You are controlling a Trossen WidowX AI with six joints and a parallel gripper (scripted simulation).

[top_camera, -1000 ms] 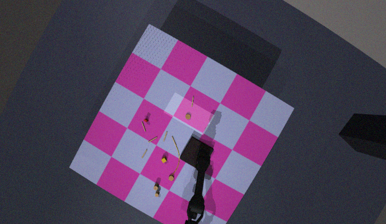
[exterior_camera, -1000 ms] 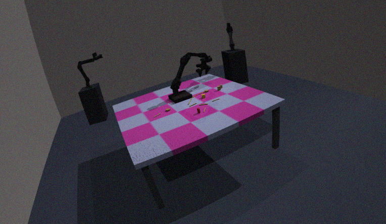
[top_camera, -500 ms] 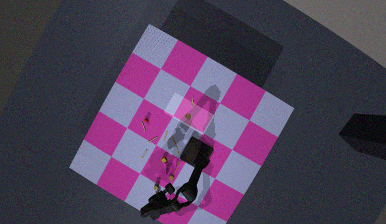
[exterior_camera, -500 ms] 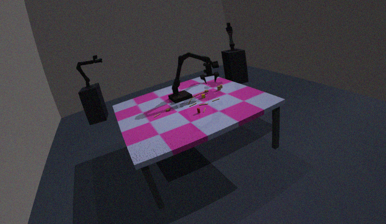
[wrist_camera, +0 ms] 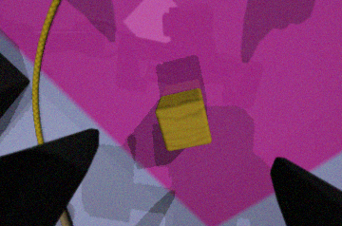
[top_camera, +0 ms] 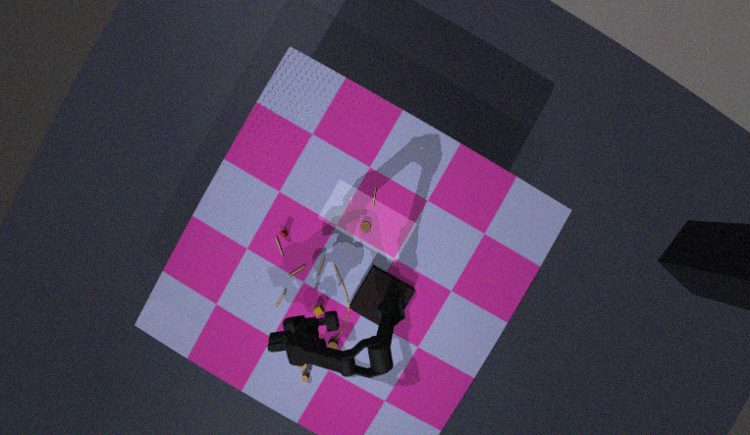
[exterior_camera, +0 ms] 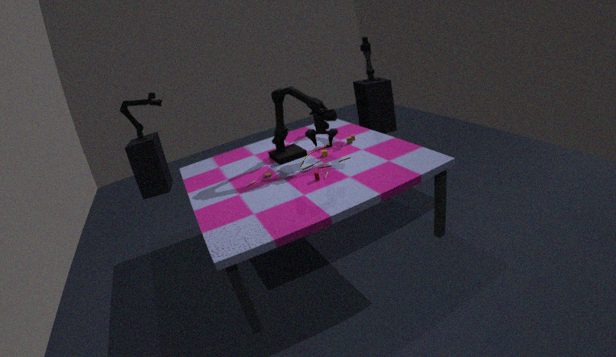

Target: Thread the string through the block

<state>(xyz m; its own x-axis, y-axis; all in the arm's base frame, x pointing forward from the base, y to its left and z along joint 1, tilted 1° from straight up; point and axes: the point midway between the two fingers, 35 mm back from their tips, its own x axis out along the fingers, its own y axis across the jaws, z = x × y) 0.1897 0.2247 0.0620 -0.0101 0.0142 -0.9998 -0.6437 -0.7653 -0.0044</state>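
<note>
Now: gripper tip 40 mm above the yellow wooden block. Round my gripper tip: round wooden button (130 mm behind, 80 mm to the left, 50 mm below); red object (290 mm ahead, 140 mm to the right, 40 mm below); thin wooden stick (20 mm ahead, 150 mm to the right, 60 mm below).
</note>
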